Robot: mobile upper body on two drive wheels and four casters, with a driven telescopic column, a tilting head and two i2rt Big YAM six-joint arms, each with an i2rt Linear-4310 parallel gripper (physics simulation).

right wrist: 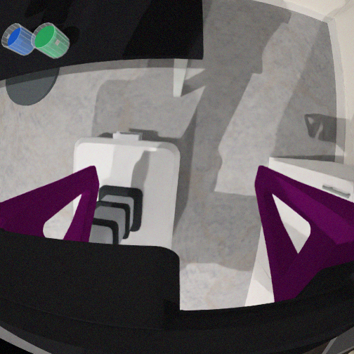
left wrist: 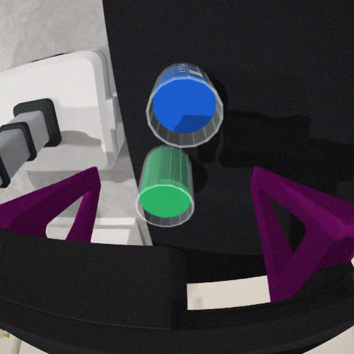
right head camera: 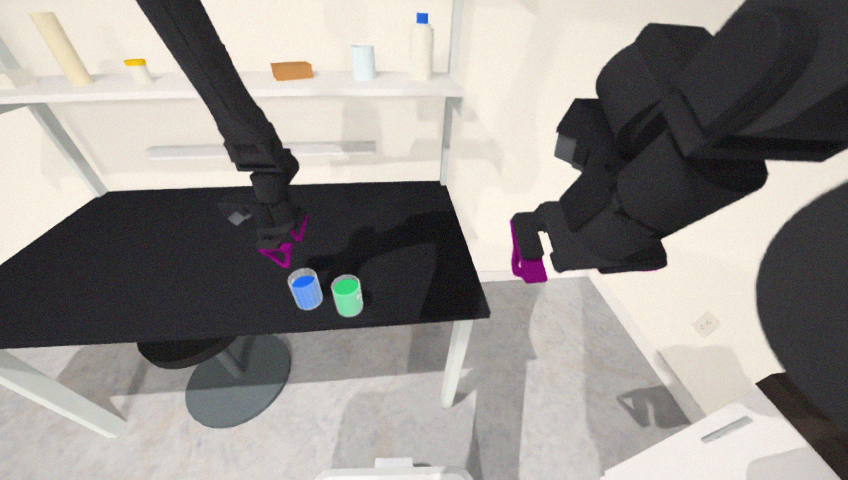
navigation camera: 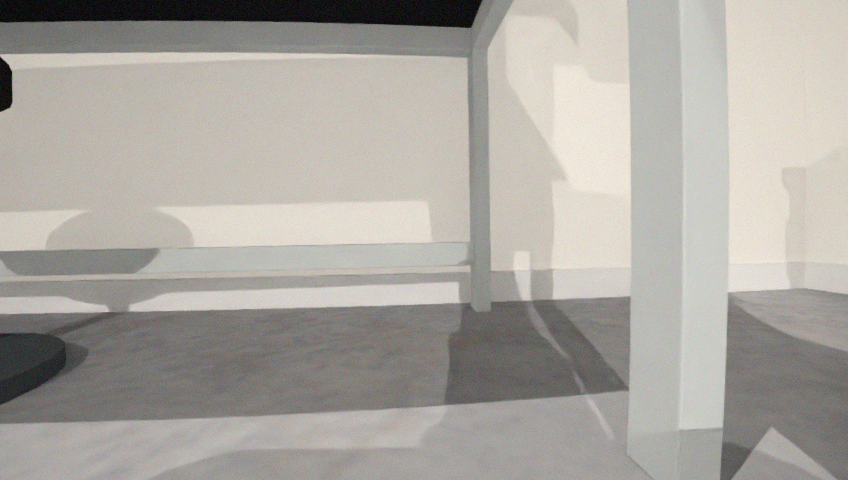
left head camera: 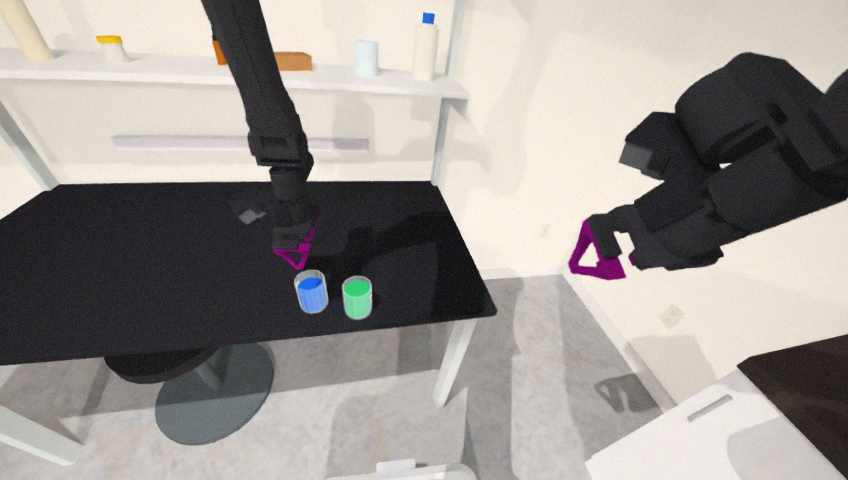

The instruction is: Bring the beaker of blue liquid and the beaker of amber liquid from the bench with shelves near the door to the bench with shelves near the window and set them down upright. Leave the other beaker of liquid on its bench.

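Note:
A beaker of blue liquid (left head camera: 311,295) (right head camera: 306,292) (left wrist: 184,105) (right wrist: 20,41) stands upright on the black bench (left head camera: 148,267) (right head camera: 148,267) (left wrist: 275,50) near its front edge. A beaker of green liquid (left head camera: 357,299) (right head camera: 347,297) (left wrist: 167,185) (right wrist: 52,41) stands upright close beside it, to its right in the head views. The amber beaker does not show in these views. My left gripper (left head camera: 308,244) (right head camera: 296,242) (left wrist: 175,175) is open and empty, above the bench near both beakers. My right gripper (left head camera: 627,268) (right wrist: 176,174) is open and empty, out past the bench's right end.
A shelf (left head camera: 333,80) (right head camera: 333,92) with bottles and boxes runs above the bench. A stool (left head camera: 214,398) (navigation camera: 26,359) stands under the front edge. A bench leg (left head camera: 455,362) (navigation camera: 678,226) is close ahead. A white cabinet (left head camera: 660,434) stands at the lower right.

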